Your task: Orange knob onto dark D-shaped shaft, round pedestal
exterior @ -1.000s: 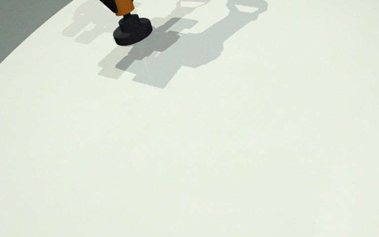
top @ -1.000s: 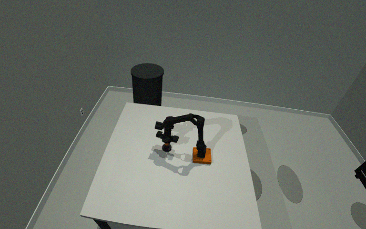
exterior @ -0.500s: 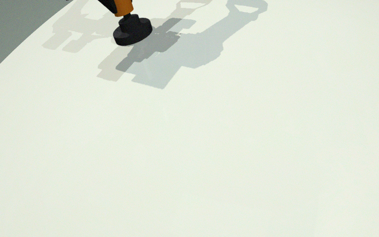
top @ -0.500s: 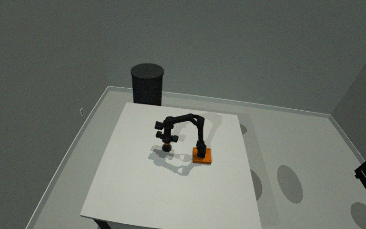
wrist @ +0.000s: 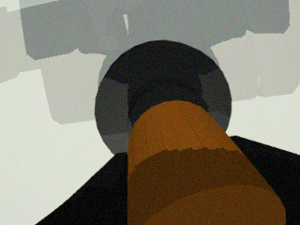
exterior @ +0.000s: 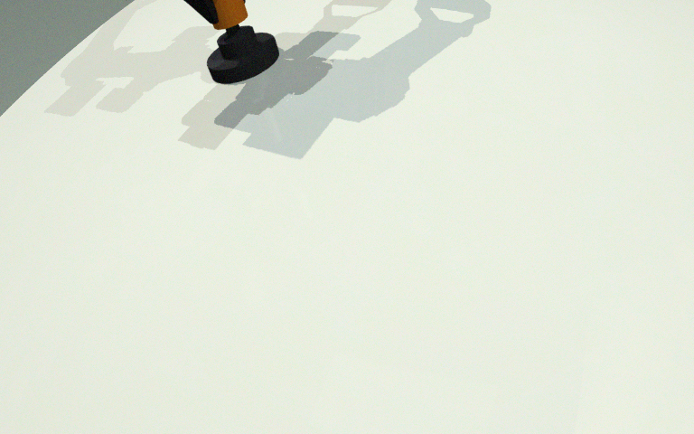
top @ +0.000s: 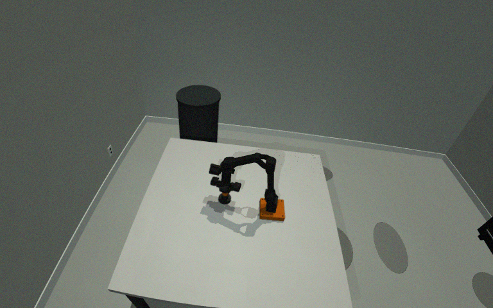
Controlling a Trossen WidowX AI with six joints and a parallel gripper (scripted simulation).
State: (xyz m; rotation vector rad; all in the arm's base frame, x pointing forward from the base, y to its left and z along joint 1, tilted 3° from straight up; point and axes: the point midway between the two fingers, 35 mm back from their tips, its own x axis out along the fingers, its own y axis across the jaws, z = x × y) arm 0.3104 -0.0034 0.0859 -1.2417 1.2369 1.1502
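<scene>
The orange knob is 2 cm above my gripper tip. The rest, counted from my gripper tip: dark round pedestal 4 cm below.
</scene>
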